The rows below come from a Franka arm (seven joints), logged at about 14 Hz.
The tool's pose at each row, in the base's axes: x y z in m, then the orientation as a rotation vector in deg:
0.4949, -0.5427, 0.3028, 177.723, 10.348, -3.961
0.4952, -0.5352, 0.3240, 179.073, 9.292, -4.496
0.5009, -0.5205, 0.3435, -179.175, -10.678, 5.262
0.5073, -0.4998, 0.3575, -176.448, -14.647, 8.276
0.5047, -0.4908, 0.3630, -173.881, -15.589, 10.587
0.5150, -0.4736, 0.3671, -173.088, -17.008, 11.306
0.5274, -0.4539, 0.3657, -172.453, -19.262, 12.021
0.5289, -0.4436, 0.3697, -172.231, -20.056, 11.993
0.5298, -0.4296, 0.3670, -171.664, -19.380, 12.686
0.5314, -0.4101, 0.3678, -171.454, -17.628, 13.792
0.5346, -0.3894, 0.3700, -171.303, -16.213, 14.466
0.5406, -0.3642, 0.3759, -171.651, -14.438, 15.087
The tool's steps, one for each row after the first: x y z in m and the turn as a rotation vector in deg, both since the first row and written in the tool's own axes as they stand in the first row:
0.0002, -0.0068, -0.0215, 1.335, -0.258, 0.689
0.0066, -0.0201, -0.0417, 2.400, -0.668, -0.223
0.0147, -0.0394, -0.0567, 4.771, -2.483, -2.973
0.0129, -0.0485, -0.0624, 7.190, -3.920, -3.804
0.0249, -0.0643, -0.0676, 7.806, -4.367, -4.800
0.0396, -0.0824, -0.0674, 8.147, -4.811, -6.332
0.0421, -0.0923, -0.0718, 8.266, -4.783, -6.871
0.0447, -0.1062, -0.0697, 8.892, -5.239, -6.489
0.0485, -0.1254, -0.0713, 9.272, -5.985, -5.368
0.0539, -0.1455, -0.0743, 9.553, -6.443, -4.456
0.0625, -0.1696, -0.0814, 9.363, -6.874, -3.265

